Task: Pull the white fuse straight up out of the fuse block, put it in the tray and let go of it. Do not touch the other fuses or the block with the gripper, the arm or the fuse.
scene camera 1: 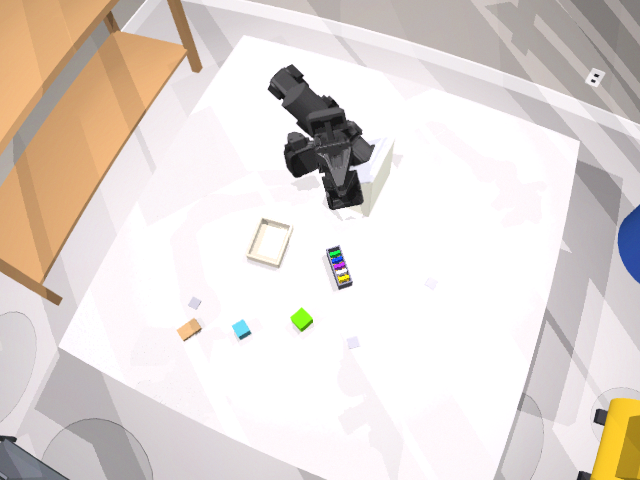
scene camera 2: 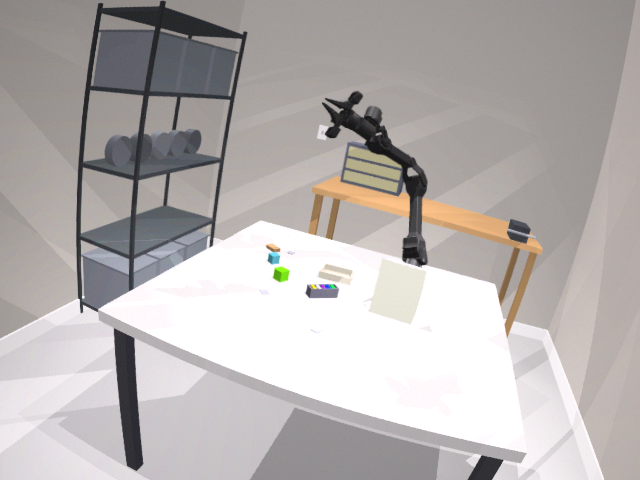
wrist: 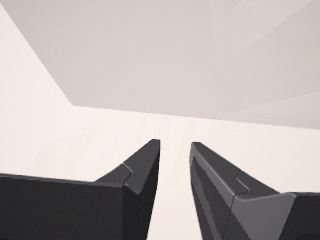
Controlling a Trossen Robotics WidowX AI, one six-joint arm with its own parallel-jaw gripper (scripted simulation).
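Note:
There's a cream tray (scene camera 1: pixel 270 239) here, and you'd also see the gripper (scene camera 1: pixel 341 191). Scene camera 2 and the wrist view have it as well: that's the gripper (scene camera 2: pixel 323 100) and again the gripper (wrist: pixel 174 149).

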